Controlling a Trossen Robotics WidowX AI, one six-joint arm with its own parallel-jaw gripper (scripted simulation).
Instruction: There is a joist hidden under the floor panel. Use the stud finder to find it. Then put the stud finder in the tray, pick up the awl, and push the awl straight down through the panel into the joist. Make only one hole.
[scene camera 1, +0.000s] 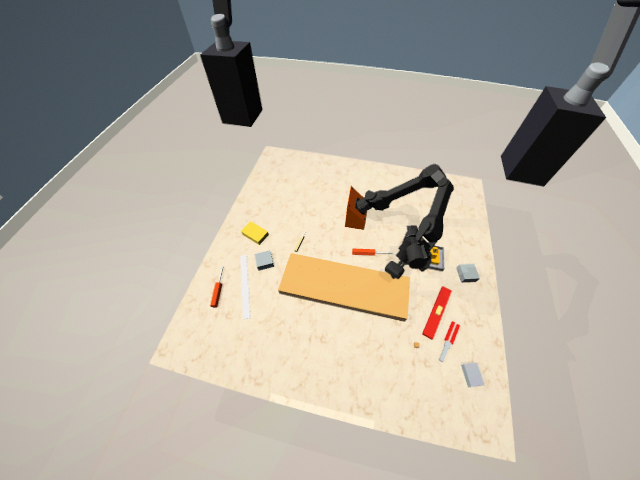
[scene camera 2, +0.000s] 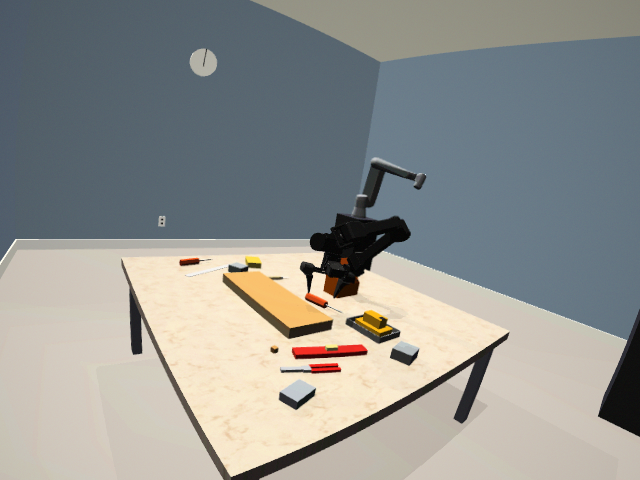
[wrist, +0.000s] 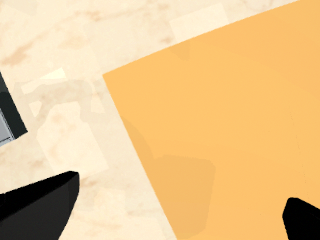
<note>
The gripper (scene camera 2: 321, 296) is open, with nothing in its grasp.
The gripper shows as well in the wrist view (wrist: 185, 197).
</note>
